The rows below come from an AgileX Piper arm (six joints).
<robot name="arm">
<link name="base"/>
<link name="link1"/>
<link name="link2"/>
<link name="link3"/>
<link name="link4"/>
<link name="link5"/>
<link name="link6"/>
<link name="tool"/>
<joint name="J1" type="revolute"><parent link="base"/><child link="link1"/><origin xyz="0 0 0.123"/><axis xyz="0 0 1"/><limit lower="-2.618" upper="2.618"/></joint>
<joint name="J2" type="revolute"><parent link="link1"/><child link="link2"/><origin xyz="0 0 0"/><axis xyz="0 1 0"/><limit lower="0" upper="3.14"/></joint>
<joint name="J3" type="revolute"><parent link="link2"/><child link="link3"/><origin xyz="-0.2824 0 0.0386"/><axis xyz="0 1 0"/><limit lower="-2.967" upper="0"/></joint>
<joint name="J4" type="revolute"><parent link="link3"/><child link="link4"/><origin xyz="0.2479 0 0.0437"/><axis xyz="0.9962 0 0.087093"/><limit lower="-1.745" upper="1.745"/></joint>
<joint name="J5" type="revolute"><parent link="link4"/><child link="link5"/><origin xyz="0 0 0"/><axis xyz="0 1 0"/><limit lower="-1.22" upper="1.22"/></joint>
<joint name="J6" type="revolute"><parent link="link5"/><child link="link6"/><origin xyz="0.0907 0 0.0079"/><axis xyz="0.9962 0 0.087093"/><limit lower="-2.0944" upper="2.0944"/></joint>
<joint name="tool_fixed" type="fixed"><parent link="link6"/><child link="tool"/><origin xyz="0 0 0" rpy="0 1.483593 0"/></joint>
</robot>
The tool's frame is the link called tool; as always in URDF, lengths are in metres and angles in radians.
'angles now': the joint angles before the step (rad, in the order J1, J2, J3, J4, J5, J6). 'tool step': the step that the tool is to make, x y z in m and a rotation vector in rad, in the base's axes. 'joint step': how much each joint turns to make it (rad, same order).
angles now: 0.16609, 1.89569, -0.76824, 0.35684, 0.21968, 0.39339
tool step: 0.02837, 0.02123, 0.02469, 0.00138, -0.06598, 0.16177
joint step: 0.04012, 0.00001, -0.14230, 0.00064, 0.09323, -0.11096
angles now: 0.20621, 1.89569, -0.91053, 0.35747, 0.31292, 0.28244
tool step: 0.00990, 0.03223, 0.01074, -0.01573, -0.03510, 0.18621
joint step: 0.07936, 0.01873, -0.08767, 0.00099, 0.05428, -0.10359
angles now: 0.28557, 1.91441, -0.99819, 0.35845, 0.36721, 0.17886
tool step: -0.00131, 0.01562, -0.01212, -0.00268, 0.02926, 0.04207
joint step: 0.04168, 0.04470, -0.01686, 0.01503, 0.00257, -0.01196
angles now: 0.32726, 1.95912, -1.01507, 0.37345, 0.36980, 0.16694
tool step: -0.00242, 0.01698, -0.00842, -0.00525, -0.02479, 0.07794
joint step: 0.04718, 0.02977, -0.00392, 0.04190, -0.04004, -0.07884
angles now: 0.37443, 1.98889, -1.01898, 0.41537, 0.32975, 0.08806
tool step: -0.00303, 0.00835, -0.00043, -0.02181, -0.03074, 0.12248
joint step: 0.02254, 0.00225, -0.00002, 0.03408, -0.00417, -0.13888
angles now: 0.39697, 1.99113, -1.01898, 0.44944, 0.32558, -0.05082
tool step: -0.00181, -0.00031, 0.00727, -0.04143, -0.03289, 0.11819
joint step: 0.00192, -0.02280, 0.00002, -0.03954, 0.02256, -0.08721
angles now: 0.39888, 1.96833, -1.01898, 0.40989, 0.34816, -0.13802
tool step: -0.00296, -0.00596, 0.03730, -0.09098, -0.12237, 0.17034
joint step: 0.00111, -0.11178, 0.00001, -0.18563, 0.03918, -0.02941
